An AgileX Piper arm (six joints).
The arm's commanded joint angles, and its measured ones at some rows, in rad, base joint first. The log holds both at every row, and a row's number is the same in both.
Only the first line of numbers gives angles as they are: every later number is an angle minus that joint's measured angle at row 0.
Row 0, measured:
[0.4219 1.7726 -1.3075 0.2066 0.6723 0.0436]
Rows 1 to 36, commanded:
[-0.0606 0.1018 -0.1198 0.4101 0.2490 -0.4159]
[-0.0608 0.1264 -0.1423 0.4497 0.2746 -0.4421]
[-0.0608 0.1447 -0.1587 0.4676 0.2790 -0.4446]
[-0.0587 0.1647 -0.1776 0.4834 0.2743 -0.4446]
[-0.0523 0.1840 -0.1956 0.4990 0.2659 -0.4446]
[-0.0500 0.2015 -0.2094 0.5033 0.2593 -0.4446]
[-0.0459 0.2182 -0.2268 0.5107 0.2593 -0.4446]
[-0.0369 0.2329 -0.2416 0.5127 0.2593 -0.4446]
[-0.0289 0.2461 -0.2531 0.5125 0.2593 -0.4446]
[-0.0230 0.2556 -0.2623 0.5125 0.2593 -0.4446]
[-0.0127 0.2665 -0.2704 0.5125 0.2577 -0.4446]
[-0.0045 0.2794 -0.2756 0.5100 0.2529 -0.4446]
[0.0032 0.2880 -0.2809 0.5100 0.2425 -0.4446]
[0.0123 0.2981 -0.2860 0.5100 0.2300 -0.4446]
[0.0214 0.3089 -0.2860 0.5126 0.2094 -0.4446]
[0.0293 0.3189 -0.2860 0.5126 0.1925 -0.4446]
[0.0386 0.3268 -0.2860 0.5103 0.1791 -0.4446]
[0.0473 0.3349 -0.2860 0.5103 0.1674 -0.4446]
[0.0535 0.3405 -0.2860 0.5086 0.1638 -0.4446]
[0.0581 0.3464 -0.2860 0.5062 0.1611 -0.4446]
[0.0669 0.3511 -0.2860 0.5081 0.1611 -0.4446]
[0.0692 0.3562 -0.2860 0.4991 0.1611 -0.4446]
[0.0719 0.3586 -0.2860 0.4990 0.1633 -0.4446]
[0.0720 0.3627 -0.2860 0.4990 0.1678 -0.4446]
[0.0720 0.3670 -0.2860 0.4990 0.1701 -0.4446]
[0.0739 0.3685 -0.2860 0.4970 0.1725 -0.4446]
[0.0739 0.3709 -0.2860 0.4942 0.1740 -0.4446]
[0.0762 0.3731 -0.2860 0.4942 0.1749 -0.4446]
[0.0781 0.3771 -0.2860 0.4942 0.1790 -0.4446]
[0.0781 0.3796 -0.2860 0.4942 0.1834 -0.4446]
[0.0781 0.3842 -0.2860 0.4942 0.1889 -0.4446]
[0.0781 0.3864 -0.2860 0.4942 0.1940 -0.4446]
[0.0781 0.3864 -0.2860 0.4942 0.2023 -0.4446]
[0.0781 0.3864 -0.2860 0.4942 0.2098 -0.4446]
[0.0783 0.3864 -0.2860 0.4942 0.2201 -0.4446]
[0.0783 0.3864 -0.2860 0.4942 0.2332 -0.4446]
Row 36, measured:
[0.0766 0.3875 -0.2775 0.4980 0.1960 -0.4352]
